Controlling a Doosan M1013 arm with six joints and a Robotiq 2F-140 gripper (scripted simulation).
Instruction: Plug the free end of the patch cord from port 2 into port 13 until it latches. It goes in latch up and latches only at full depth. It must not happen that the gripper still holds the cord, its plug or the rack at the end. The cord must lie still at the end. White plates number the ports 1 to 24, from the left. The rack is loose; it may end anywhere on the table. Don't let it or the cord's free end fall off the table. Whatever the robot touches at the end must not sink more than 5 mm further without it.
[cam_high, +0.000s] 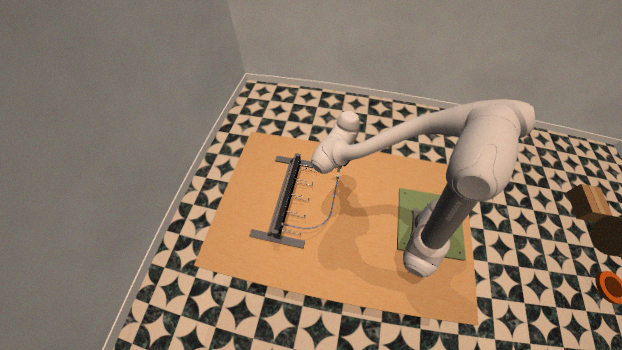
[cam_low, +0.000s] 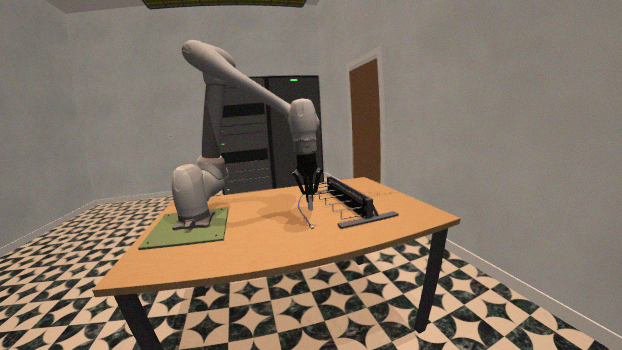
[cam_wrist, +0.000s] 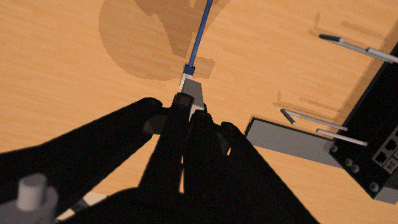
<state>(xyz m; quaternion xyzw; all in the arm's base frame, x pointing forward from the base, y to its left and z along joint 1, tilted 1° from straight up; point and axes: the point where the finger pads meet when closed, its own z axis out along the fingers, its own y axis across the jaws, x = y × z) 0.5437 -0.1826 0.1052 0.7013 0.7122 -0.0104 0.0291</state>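
Right now the cord end is 1 cm to the right of my hand and 11 cm below it.
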